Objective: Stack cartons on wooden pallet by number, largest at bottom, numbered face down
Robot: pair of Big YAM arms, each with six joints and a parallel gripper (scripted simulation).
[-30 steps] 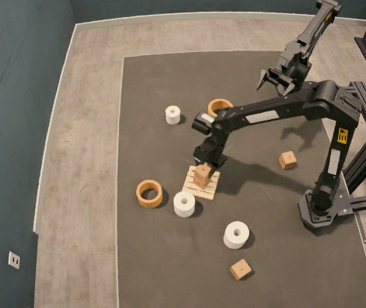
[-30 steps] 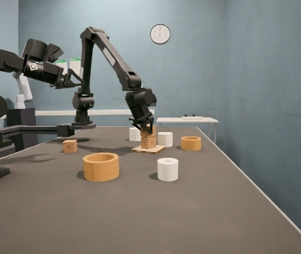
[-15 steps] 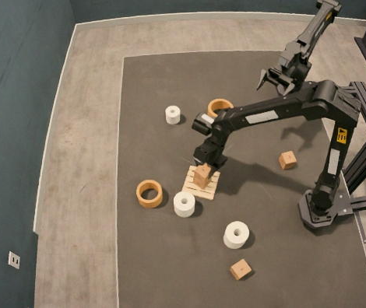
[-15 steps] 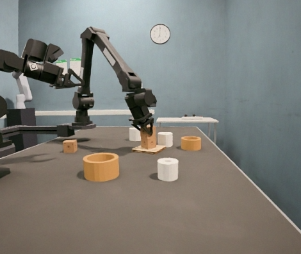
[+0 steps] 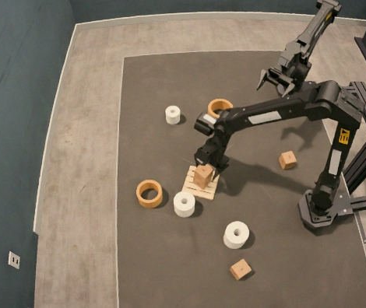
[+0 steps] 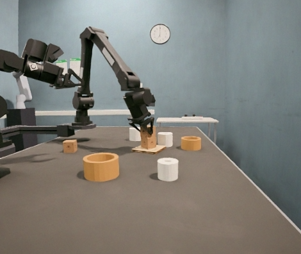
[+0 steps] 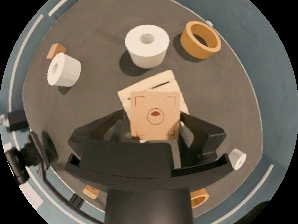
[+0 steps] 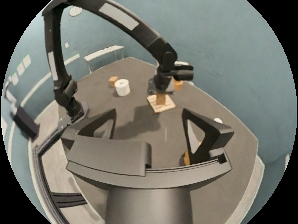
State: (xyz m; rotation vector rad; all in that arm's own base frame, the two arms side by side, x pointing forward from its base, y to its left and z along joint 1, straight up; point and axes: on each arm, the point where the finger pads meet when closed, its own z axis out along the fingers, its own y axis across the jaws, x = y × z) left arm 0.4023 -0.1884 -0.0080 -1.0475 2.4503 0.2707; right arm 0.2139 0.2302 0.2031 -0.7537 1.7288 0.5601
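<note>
The carton is 1 cm ahead of my left hand and 5 cm below it. Also, from my left hand: wooden pallet: 1 cm ahead, 8 cm below.
</note>
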